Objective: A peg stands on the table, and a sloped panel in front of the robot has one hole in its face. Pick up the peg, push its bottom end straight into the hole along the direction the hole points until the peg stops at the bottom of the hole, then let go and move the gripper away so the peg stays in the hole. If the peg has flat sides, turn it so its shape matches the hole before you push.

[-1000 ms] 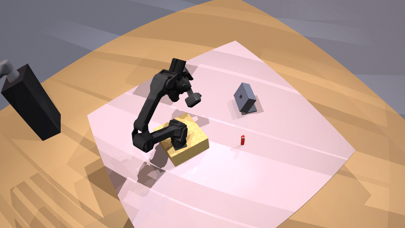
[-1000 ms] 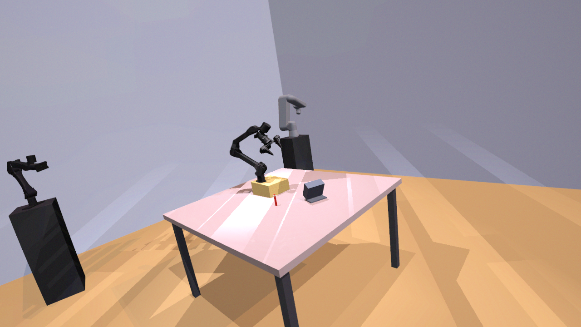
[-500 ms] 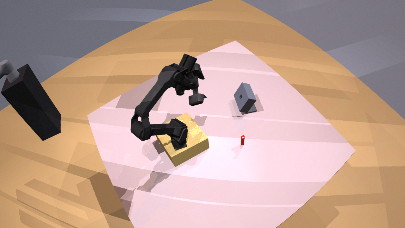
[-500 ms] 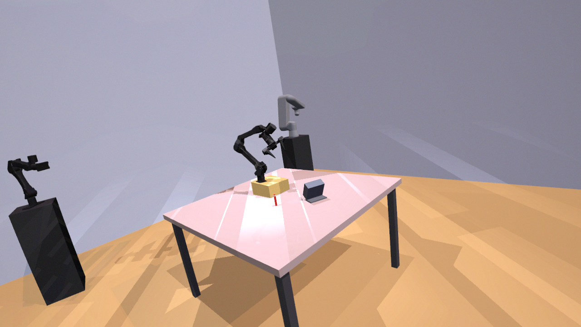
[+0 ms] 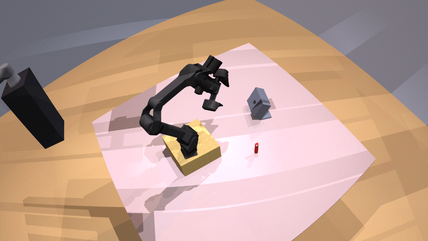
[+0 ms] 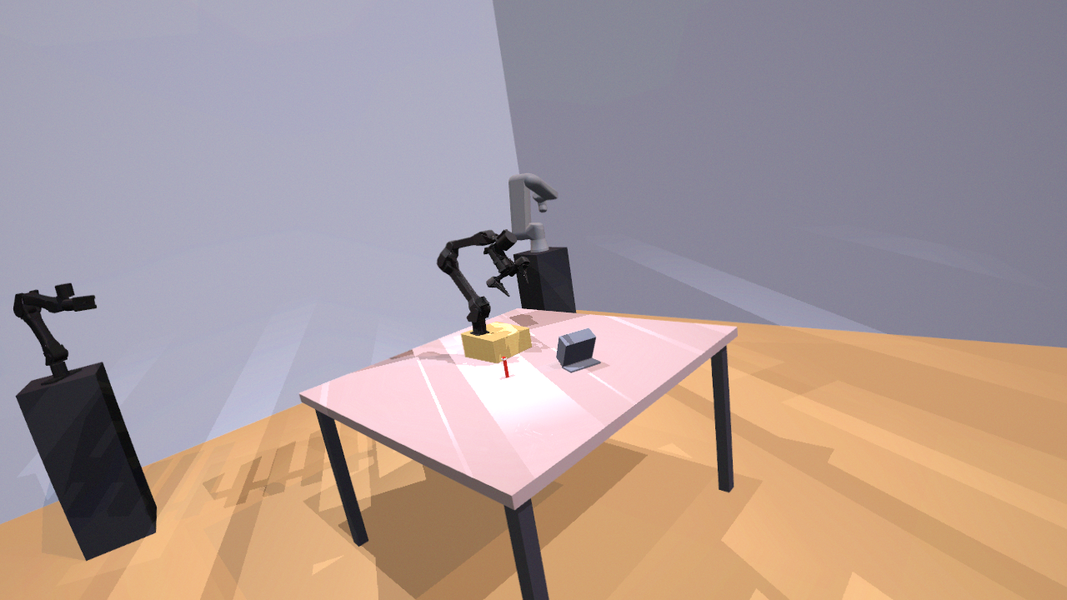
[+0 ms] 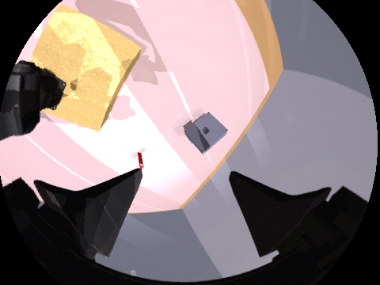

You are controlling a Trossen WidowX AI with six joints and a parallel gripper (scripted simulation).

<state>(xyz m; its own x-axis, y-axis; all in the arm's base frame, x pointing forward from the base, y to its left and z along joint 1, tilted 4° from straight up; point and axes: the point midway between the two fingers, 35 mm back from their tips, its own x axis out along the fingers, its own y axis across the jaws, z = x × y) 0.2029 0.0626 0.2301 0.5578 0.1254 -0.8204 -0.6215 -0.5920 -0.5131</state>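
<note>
My gripper tip is 230 mm above the red peg, 170 mm to the left of it and 80 mm short of it. Also, from my gripper tip: grey sloped panel 220 mm below, 220 mm ahead, 70 mm to the left.
</note>
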